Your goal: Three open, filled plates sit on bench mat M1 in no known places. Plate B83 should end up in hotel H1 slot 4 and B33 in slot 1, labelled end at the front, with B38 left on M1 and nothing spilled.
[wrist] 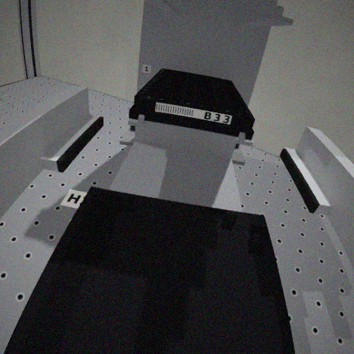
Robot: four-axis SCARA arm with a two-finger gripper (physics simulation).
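Plate B33 (192,95) rests level on the ledges of hotel H1 (242,142), its barcode and B33 label facing the camera. A small tag with the number 1 stands just left of the plate. Its wells are too dark and seen too flat to make out. My gripper (196,120) is open, with one finger pad at the left and one at the right. The fingers are well apart, in front of the plate, with nothing between them. Plates B83 and B38 do not show.
A large dark flat surface (165,240) fills the lower middle; I cannot tell what it is. It partly covers the hotel's name tag (73,198). A perforated bench top (270,200) lies around the hotel. Pale walls stand behind, with dark vertical lines at the upper left.
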